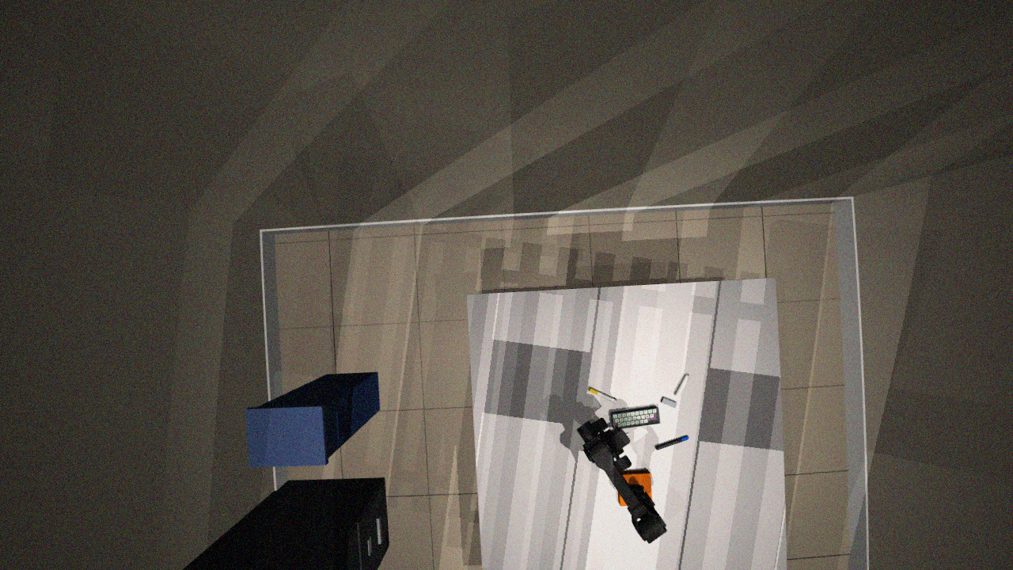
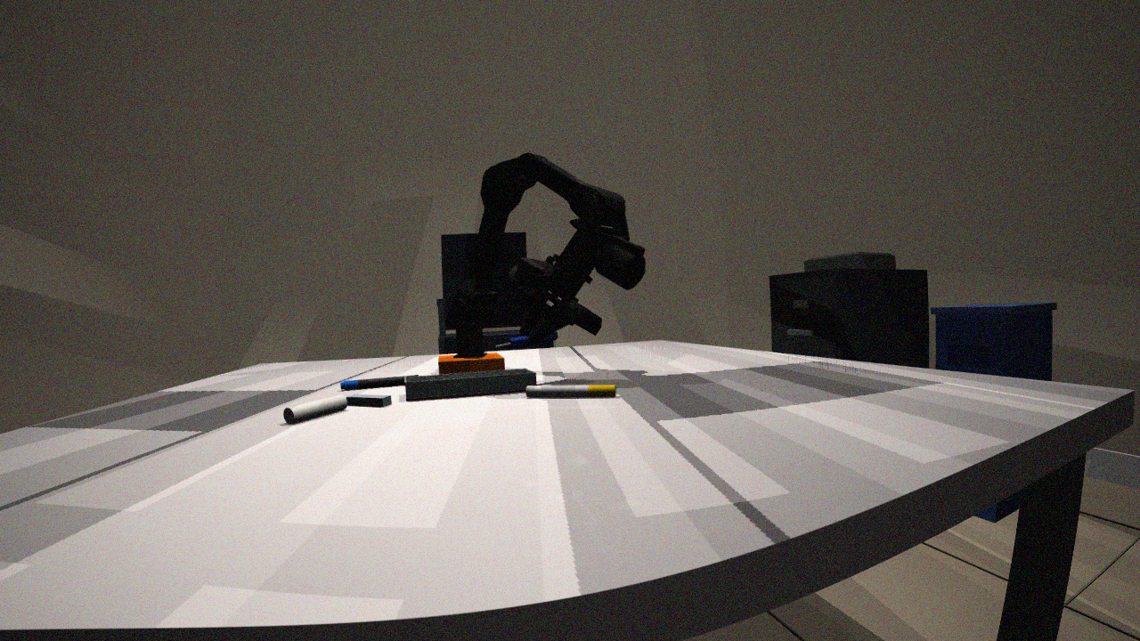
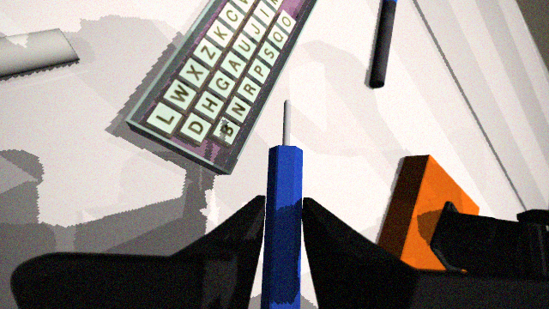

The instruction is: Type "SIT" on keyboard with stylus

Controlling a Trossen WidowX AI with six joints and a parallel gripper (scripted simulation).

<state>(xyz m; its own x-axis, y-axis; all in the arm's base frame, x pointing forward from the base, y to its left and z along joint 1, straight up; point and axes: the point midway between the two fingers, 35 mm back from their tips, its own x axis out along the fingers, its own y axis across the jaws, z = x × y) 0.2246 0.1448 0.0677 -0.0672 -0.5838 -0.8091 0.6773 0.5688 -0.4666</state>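
The blue stylus is 10 mm ahead of my gripper tip and 10 mm to the right of it. Round my gripper tip: grey block 160 mm ahead, 210 mm to the right, 60 mm below; then yellow-tipped marker 150 mm ahead, 80 mm to the left, 60 mm below; then white stylus tip 30 mm ahead, 40 mm to the right.
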